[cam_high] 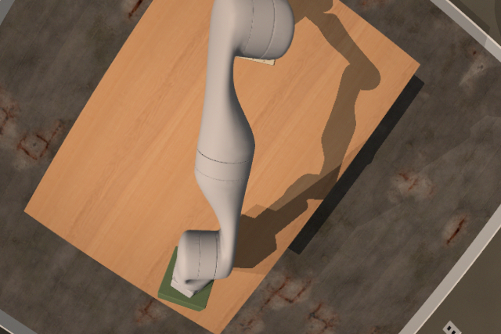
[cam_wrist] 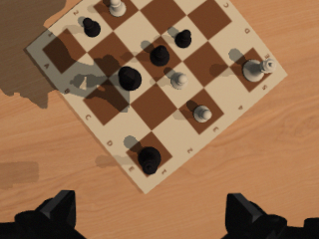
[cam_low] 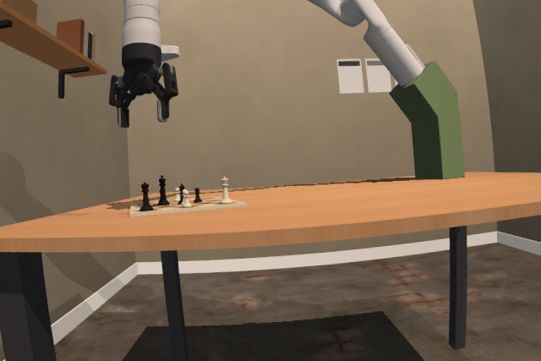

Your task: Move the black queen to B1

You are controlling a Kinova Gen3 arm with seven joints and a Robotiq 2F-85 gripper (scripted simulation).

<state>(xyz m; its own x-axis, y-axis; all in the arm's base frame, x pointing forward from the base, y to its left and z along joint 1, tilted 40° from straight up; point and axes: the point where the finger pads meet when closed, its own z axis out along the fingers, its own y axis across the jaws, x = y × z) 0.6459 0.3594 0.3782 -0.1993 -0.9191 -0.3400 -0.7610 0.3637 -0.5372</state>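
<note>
Right now the black queen is 14 cm below my hand. Also, from my hand: tall white piece 14 cm behind, 7 cm to the right, 14 cm below; then chessboard 3 cm behind, 11 cm to the right, 17 cm below; then black bishop 4 cm behind, 11 cm to the right, 14 cm below.
</note>
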